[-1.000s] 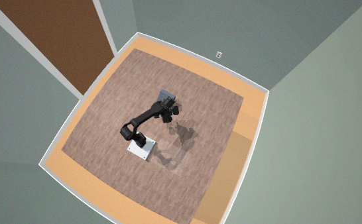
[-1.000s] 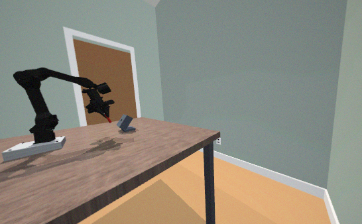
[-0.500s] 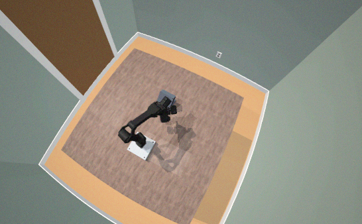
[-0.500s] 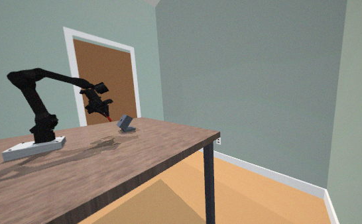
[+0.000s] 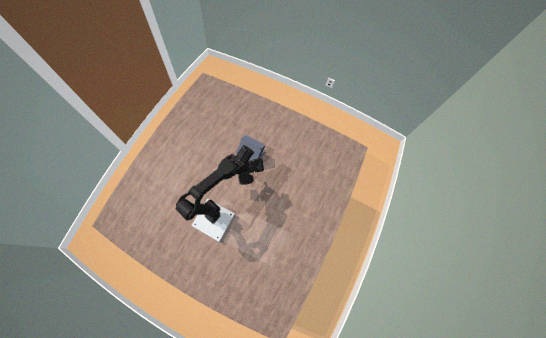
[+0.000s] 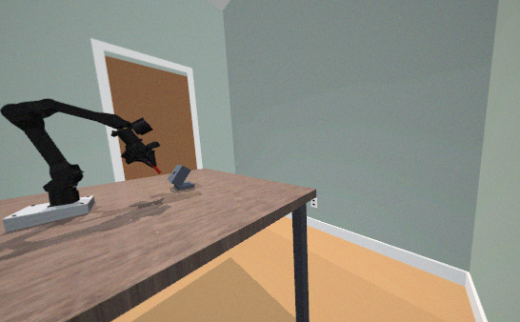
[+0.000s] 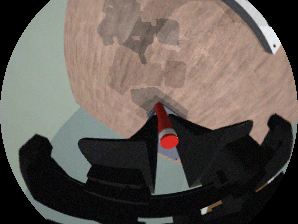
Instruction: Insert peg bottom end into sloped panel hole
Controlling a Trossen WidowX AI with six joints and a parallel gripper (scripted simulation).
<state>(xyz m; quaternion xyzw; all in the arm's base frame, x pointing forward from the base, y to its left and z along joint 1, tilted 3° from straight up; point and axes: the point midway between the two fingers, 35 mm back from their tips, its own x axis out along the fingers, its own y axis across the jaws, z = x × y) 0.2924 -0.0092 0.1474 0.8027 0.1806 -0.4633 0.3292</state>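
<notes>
The sloped panel is 10 cm ahead of my gripper tip, 9 cm to the left of it and 7 cm below it. From my gripper tip the other things lie so: red peg (1 cm behind, 2 cm above).
</notes>
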